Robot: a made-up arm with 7 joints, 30 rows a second.
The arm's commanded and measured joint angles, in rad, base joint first. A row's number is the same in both.
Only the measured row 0 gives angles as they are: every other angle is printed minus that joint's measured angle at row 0.
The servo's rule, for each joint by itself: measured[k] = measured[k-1] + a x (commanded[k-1-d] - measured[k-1]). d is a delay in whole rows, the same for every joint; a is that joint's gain. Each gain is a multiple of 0.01, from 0.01 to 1. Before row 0 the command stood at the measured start. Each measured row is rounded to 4 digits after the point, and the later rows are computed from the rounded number. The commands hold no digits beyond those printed.
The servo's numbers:
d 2
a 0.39 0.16 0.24 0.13 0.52 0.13 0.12
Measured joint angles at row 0: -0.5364, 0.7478, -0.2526, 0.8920, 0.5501, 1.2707, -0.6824
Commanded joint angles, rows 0 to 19: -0.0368, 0.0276, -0.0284, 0.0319, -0.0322, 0.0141, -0.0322; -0.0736, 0.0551, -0.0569, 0.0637, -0.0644, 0.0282, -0.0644; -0.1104, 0.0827, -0.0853, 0.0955, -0.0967, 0.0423, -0.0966; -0.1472, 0.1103, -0.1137, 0.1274, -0.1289, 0.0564, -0.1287; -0.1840, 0.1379, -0.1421, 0.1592, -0.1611, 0.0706, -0.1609; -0.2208, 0.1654, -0.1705, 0.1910, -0.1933, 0.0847, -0.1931; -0.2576, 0.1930, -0.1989, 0.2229, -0.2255, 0.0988, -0.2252; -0.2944, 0.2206, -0.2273, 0.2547, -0.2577, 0.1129, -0.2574; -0.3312, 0.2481, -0.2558, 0.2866, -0.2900, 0.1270, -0.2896; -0.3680, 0.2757, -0.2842, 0.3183, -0.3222, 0.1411, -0.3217; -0.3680, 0.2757, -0.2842, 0.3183, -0.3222, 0.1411, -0.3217; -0.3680, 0.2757, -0.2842, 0.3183, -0.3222, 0.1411, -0.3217; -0.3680, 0.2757, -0.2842, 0.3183, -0.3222, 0.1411, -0.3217; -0.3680, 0.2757, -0.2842, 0.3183, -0.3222, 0.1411, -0.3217; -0.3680, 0.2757, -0.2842, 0.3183, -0.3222, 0.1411, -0.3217; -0.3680, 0.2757, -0.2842, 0.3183, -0.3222, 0.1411, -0.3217; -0.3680, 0.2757, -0.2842, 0.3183, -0.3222, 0.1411, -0.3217; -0.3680, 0.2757, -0.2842, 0.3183, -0.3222, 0.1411, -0.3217; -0.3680, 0.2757, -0.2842, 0.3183, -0.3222, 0.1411, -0.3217; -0.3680, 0.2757, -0.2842, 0.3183, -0.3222, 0.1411, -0.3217
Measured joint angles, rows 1 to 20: 0.0000, 0.0000, 0.0000, 0.0000, 0.0000, 0.0000, 0.0000; 0.0000, 0.0000, 0.0000, 0.0000, 0.0000, 0.0000, 0.0000; -0.0144, 0.0044, -0.0068, 0.0041, -0.0167, 0.0018, -0.0039; -0.0375, 0.0125, -0.0188, 0.0118, -0.0415, 0.0052, -0.0112; -0.0659, 0.0237, -0.0348, 0.0227, -0.0702, 0.0100, -0.0214; -0.0976, 0.0376, -0.0537, 0.0363, -0.1007, 0.0160, -0.0343; -0.1313, 0.0536, -0.0749, 0.0523, -0.1321, 0.0231, -0.0495; -0.1662, 0.0715, -0.0978, 0.0703, -0.1639, 0.0311, -0.0667; -0.2018, 0.0909, -0.1221, 0.0901, -0.1959, 0.0399, -0.0857; -0.2379, 0.1117, -0.1473, 0.1115, -0.2280, 0.0494, -0.1063; -0.2743, 0.1335, -0.1733, 0.1343, -0.2602, 0.0595, -0.1283; -0.3108, 0.1563, -0.1999, 0.1582, -0.2924, 0.0701, -0.1515; -0.3331, 0.1754, -0.2201, 0.1790, -0.3079, 0.0793, -0.1719; -0.3467, 0.1914, -0.2355, 0.1971, -0.3153, 0.0873, -0.1899; -0.3550, 0.2049, -0.2472, 0.2129, -0.3189, 0.0943, -0.2057; -0.3601, 0.2162, -0.2561, 0.2266, -0.3206, 0.1004, -0.2196; -0.3632, 0.2257, -0.2628, 0.2385, -0.3214, 0.1057, -0.2319; -0.3651, 0.2337, -0.2679, 0.2489, -0.3218, 0.1103, -0.2427; -0.3662, 0.2404, -0.2718, 0.2579, -0.3220, 0.1143, -0.2522; -0.3669, 0.2460, -0.2748, 0.2658, -0.3221, 0.1178, -0.2605
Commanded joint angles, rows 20 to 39: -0.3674, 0.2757, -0.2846, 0.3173, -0.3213, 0.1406, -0.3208; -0.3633, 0.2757, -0.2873, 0.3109, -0.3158, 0.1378, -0.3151; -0.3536, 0.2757, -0.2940, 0.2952, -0.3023, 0.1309, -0.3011; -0.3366, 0.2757, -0.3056, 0.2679, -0.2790, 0.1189, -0.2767; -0.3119, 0.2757, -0.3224, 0.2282, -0.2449, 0.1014, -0.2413; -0.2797, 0.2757, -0.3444, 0.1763, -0.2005, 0.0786, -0.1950; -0.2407, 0.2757, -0.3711, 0.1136, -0.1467, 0.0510, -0.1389; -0.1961, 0.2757, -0.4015, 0.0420, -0.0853, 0.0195, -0.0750; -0.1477, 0.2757, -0.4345, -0.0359, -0.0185, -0.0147, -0.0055; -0.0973, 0.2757, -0.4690, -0.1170, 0.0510, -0.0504, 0.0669; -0.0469, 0.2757, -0.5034, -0.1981, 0.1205, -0.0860, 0.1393; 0.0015, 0.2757, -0.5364, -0.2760, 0.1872, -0.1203, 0.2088; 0.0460, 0.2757, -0.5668, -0.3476, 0.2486, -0.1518, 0.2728; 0.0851, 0.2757, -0.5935, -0.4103, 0.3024, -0.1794, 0.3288; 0.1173, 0.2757, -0.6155, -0.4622, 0.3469, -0.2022, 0.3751; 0.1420, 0.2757, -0.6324, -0.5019, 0.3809, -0.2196, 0.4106; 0.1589, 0.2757, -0.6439, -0.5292, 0.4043, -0.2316, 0.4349; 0.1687, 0.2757, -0.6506, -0.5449, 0.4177, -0.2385, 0.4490; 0.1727, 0.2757, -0.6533, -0.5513, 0.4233, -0.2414, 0.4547; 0.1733, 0.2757, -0.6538, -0.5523, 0.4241, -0.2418, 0.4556
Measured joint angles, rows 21 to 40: -0.3673, 0.2508, -0.2771, 0.2726, -0.3222, 0.1208, -0.2678; -0.3676, 0.2548, -0.2788, 0.2785, -0.3222, 0.1234, -0.2743; -0.3675, 0.2581, -0.2802, 0.2835, -0.3217, 0.1256, -0.2799; -0.3659, 0.2609, -0.2819, 0.2871, -0.3186, 0.1272, -0.2841; -0.3611, 0.2633, -0.2848, 0.2882, -0.3101, 0.1277, -0.2861; -0.3515, 0.2653, -0.2898, 0.2856, -0.2939, 0.1266, -0.2850; -0.3361, 0.2670, -0.2976, 0.2781, -0.2684, 0.1233, -0.2798; -0.3141, 0.2684, -0.3088, 0.2649, -0.2331, 0.1175, -0.2696; -0.2855, 0.2696, -0.3238, 0.2452, -0.1882, 0.1089, -0.2539; -0.2506, 0.2706, -0.3424, 0.2188, -0.1347, 0.0973, -0.2324; -0.2105, 0.2714, -0.3645, 0.1857, -0.0743, 0.0827, -0.2052; -0.1664, 0.2721, -0.3896, 0.1463, -0.0091, 0.0654, -0.1725; -0.1198, 0.2727, -0.4169, 0.1015, 0.0583, 0.0457, -0.1351; -0.0725, 0.2732, -0.4456, 0.0524, 0.1253, 0.0241, -0.0938; -0.0263, 0.2736, -0.4747, 0.0004, 0.1894, 0.0012, -0.0498; 0.0171, 0.2739, -0.5032, -0.0530, 0.2482, -0.0223, -0.0044; 0.0562, 0.2742, -0.5302, -0.1062, 0.2995, -0.0457, 0.0411; 0.0897, 0.2744, -0.5547, -0.1576, 0.3418, -0.0683, 0.0854; 0.1167, 0.2746, -0.5761, -0.2059, 0.3743, -0.0895, 0.1273; 0.1370, 0.2748, -0.5940, -0.2500, 0.3969, -0.1089, 0.1659
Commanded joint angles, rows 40 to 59: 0.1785, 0.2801, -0.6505, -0.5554, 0.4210, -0.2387, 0.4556; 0.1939, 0.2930, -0.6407, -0.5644, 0.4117, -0.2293, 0.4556; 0.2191, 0.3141, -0.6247, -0.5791, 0.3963, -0.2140, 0.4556; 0.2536, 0.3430, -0.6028, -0.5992, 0.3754, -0.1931, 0.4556; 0.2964, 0.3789, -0.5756, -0.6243, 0.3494, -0.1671, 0.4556; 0.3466, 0.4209, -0.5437, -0.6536, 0.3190, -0.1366, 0.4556; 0.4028, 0.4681, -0.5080, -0.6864, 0.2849, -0.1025, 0.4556; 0.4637, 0.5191, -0.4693, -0.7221, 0.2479, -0.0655, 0.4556; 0.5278, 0.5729, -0.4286, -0.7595, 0.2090, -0.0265, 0.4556; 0.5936, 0.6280, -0.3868, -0.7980, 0.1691, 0.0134, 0.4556; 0.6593, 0.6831, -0.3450, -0.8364, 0.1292, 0.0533, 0.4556; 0.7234, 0.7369, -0.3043, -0.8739, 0.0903, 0.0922, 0.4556; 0.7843, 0.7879, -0.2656, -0.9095, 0.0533, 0.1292, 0.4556; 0.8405, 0.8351, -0.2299, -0.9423, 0.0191, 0.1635, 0.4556; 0.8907, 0.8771, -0.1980, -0.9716, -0.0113, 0.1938, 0.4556; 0.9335, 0.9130, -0.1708, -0.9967, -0.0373, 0.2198, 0.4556; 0.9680, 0.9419, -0.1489, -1.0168, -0.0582, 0.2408, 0.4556; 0.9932, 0.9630, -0.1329, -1.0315, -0.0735, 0.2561, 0.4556; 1.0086, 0.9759, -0.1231, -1.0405, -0.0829, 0.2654, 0.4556; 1.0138, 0.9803, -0.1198, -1.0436, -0.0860, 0.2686, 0.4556
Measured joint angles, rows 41 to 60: 0.1509, 0.2749, -0.6082, -0.2892, 0.4106, -0.1261, 0.2006; 0.1596, 0.2750, -0.6191, -0.3234, 0.4176, -0.1411, 0.2312; 0.1670, 0.2758, -0.6266, -0.3536, 0.4194, -0.1538, 0.2581; 0.1775, 0.2786, -0.6300, -0.3810, 0.4154, -0.1636, 0.2818; 0.1937, 0.2843, -0.6287, -0.4068, 0.4055, -0.1702, 0.3027; 0.2171, 0.2937, -0.6225, -0.4318, 0.3898, -0.1732, 0.3210; 0.2480, 0.3073, -0.6112, -0.4568, 0.3688, -0.1724, 0.3372; 0.2865, 0.3255, -0.5950, -0.4824, 0.3429, -0.1677, 0.3514; 0.3319, 0.3483, -0.5741, -0.5089, 0.3127, -0.1592, 0.3639; 0.3833, 0.3756, -0.5489, -0.5366, 0.2790, -0.1470, 0.3749; 0.4397, 0.4072, -0.5200, -0.5656, 0.2426, -0.1313, 0.3846; 0.4997, 0.4425, -0.4880, -0.5958, 0.2044, -0.1125, 0.3931; 0.5619, 0.4810, -0.4537, -0.6271, 0.1653, -0.0909, 0.4006; 0.6249, 0.5219, -0.4178, -0.6592, 0.1263, -0.0671, 0.4072; 0.6871, 0.5645, -0.3813, -0.6917, 0.0883, -0.0416, 0.4130; 0.7469, 0.6078, -0.3450, -0.7243, 0.0523, -0.0149, 0.4181; 0.8030, 0.6509, -0.3097, -0.7564, 0.0192, 0.0122, 0.4226; 0.8539, 0.6928, -0.2764, -0.7876, -0.0102, 0.0392, 0.4266; 0.8984, 0.7327, -0.2458, -0.8174, -0.0352, 0.0654, 0.4301; 0.9354, 0.7695, -0.2187, -0.8452, -0.0551, 0.0902, 0.4332
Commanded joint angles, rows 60 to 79: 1.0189, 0.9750, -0.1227, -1.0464, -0.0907, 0.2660, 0.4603; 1.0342, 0.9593, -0.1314, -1.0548, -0.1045, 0.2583, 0.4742; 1.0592, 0.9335, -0.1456, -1.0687, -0.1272, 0.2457, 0.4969; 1.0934, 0.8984, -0.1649, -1.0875, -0.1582, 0.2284, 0.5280; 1.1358, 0.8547, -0.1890, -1.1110, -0.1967, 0.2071, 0.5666; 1.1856, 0.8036, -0.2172, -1.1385, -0.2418, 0.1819, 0.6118; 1.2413, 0.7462, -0.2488, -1.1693, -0.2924, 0.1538, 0.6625; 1.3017, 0.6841, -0.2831, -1.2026, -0.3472, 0.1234, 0.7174; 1.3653, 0.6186, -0.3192, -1.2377, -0.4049, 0.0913, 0.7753; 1.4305, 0.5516, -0.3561, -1.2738, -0.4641, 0.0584, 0.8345; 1.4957, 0.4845, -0.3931, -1.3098, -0.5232, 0.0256, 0.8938; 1.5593, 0.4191, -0.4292, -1.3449, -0.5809, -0.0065, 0.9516; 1.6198, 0.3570, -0.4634, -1.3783, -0.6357, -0.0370, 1.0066; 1.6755, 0.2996, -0.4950, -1.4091, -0.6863, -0.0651, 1.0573; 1.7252, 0.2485, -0.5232, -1.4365, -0.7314, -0.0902, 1.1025; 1.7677, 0.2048, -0.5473, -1.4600, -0.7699, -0.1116, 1.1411; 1.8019, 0.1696, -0.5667, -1.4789, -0.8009, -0.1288, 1.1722; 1.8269, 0.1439, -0.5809, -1.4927, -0.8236, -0.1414, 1.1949; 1.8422, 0.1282, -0.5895, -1.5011, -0.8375, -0.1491, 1.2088; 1.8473, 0.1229, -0.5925, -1.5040, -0.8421, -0.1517, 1.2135
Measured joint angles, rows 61 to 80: 0.9639, 0.8025, -0.1958, -0.8706, -0.0696, 0.1130, 0.4359; 0.9834, 0.8309, -0.1776, -0.8931, -0.0781, 0.1332, 0.4383; 0.9972, 0.8540, -0.1644, -0.9130, -0.0847, 0.1505, 0.4409; 1.0116, 0.8708, -0.1565, -0.9314, -0.0950, 0.1645, 0.4449; 1.0302, 0.8808, -0.1539, -0.9492, -0.1117, 0.1751, 0.4511; 1.0548, 0.8836, -0.1565, -0.9672, -0.1359, 0.1820, 0.4603; 1.0864, 0.8790, -0.1643, -0.9859, -0.1675, 0.1853, 0.4731; 1.1251, 0.8669, -0.1770, -1.0057, -0.2061, 0.1849, 0.4897; 1.1704, 0.8476, -0.1942, -1.0270, -0.2510, 0.1809, 0.5104; 1.2216, 0.8214, -0.2155, -1.0498, -0.3010, 0.1734, 0.5352; 1.2776, 0.7890, -0.2404, -1.0742, -0.3550, 0.1627, 0.5640; 1.3372, 0.7510, -0.2682, -1.1001, -0.4117, 0.1491, 0.5965; 1.3990, 0.7084, -0.2982, -1.1274, -0.4697, 0.1330, 0.6322; 1.4615, 0.6621, -0.3296, -1.1557, -0.5275, 0.1149, 0.6705; 1.5232, 0.6133, -0.3617, -1.1846, -0.5838, 0.0952, 0.7108; 1.5826, 0.5631, -0.3937, -1.2138, -0.6371, 0.0744, 0.7524; 1.6382, 0.5128, -0.4248, -1.2428, -0.6861, 0.0530, 0.7944; 1.6887, 0.4635, -0.4542, -1.2710, -0.7297, 0.0316, 0.8360; 1.7328, 0.4165, -0.4812, -1.2980, -0.7667, 0.0107, 0.8763; 1.7695, 0.3729, -0.5051, -1.3233, -0.7963, -0.0091, 0.9145
